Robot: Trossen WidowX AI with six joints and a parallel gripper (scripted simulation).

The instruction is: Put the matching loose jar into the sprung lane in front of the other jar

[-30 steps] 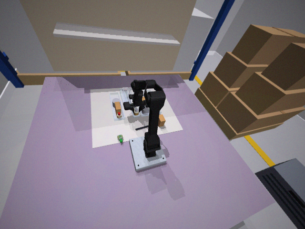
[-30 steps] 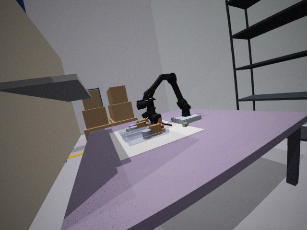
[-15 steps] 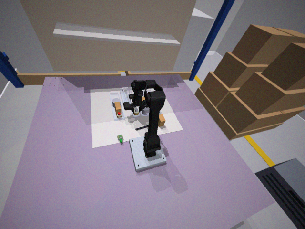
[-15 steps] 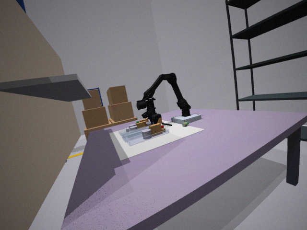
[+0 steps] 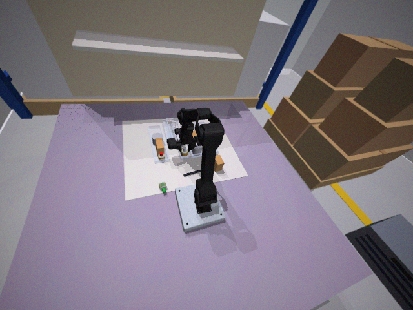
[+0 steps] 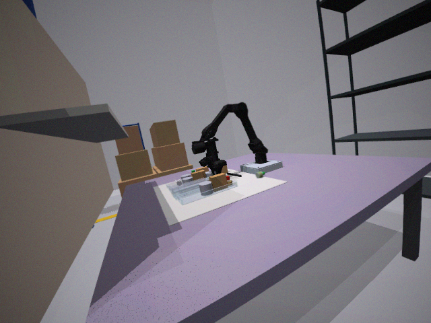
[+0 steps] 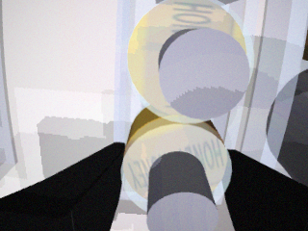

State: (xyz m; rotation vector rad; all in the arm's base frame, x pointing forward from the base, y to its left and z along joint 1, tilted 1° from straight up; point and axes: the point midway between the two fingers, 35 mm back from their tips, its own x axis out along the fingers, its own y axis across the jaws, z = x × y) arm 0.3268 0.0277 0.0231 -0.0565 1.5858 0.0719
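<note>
My gripper tip is now 130 mm past the black rod, 40 mm to the left of it and 20 mm above it.
</note>
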